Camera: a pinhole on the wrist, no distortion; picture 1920 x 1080 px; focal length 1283.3 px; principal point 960.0 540.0 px. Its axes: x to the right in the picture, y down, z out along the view. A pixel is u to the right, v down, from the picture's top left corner.
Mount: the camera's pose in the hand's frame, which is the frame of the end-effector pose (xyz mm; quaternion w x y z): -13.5 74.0 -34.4 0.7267 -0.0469 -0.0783 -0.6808
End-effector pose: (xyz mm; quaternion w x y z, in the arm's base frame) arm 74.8 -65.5 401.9 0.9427 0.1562 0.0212 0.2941
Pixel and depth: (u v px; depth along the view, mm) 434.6 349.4 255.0
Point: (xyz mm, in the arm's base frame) -77.1 9.7 651.9
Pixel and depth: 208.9 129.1 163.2
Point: -82.4 9.7 558.7
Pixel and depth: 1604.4 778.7 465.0
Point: 226.4 -214.7 828.7
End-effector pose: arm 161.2 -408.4 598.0 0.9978 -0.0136 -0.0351 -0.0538
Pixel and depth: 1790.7 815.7 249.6
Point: 177.6 -442.1 842.7
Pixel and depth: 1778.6 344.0 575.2
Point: -6.9 -569.3 1186.1
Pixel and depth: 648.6 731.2 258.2
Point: 174.7 -220.6 803.6
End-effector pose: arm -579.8 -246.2 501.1 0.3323 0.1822 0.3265 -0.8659
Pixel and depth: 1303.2 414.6 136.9
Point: -525.5 -339.3 567.2
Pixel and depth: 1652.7 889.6 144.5
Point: -590.9 -355.6 566.1
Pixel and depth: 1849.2 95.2 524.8
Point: -632.7 -410.2 1086.2
